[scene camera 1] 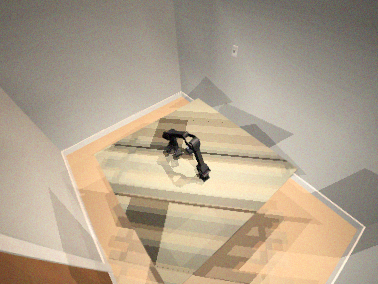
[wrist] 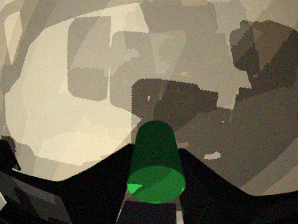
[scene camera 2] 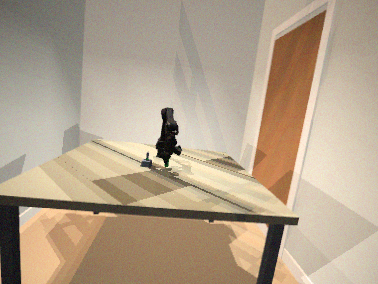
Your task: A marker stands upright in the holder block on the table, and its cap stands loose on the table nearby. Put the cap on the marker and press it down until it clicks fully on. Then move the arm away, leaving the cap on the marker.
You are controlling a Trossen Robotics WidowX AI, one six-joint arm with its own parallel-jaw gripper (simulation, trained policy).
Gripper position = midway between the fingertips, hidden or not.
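My gripper [wrist: 155, 152] is here in my sight, and so is a green cap [wrist: 155, 175]. Scene camera 1 does not show the cap, since it is hidden there by my gripper.
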